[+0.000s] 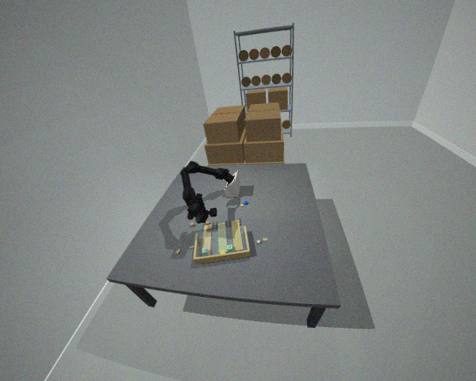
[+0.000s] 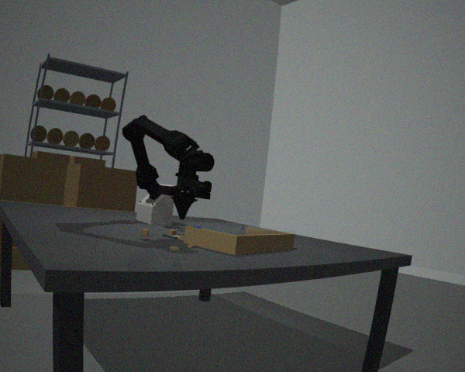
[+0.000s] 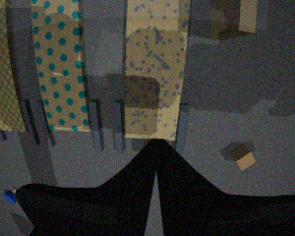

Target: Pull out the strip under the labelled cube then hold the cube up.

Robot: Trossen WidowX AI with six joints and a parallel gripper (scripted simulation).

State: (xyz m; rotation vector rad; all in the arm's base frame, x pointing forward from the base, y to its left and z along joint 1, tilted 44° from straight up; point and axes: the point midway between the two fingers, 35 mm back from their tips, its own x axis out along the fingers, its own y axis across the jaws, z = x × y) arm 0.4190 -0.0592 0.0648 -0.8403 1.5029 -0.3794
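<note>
Now: gripper tip 9 cm short of the tan speckled strip, 3 cm to the right of it and 6 cm above it.
</note>
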